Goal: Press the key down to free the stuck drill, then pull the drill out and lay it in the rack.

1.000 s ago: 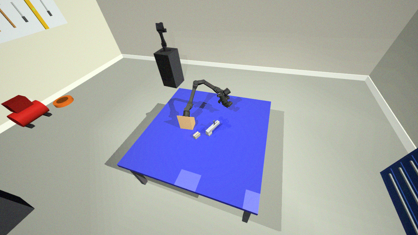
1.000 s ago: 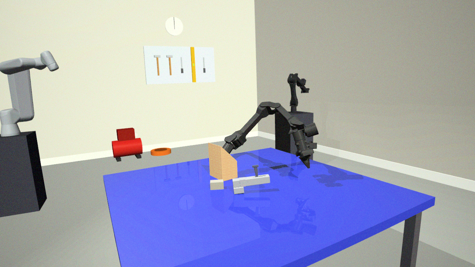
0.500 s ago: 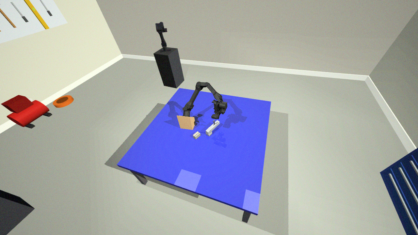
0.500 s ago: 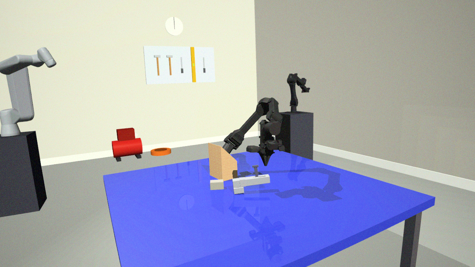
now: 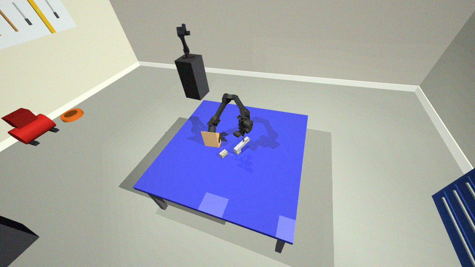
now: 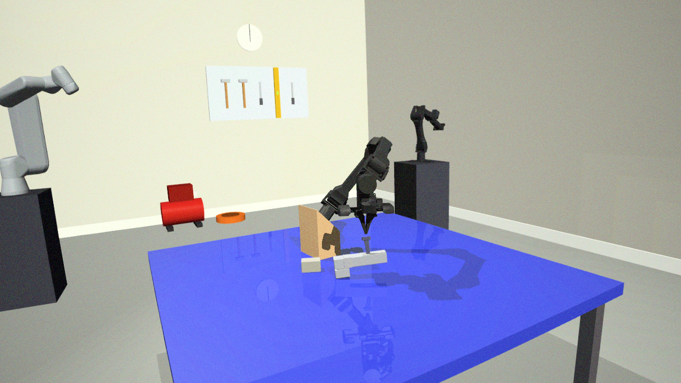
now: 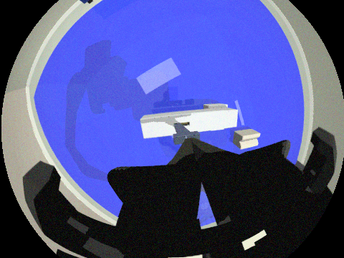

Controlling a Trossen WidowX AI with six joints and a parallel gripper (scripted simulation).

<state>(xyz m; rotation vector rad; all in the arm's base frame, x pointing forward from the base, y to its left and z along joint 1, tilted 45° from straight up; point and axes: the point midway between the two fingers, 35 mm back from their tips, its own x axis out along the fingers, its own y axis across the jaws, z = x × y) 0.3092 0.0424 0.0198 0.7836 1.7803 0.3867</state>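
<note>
Right now my gripper tip is 4 cm above the small dark key. The rest, counted from my gripper tip: drill: 9 cm below, 4 cm to the right, 2 cm behind; then grey housing: 10 cm below, 3 cm to the right, 1 cm behind.
</note>
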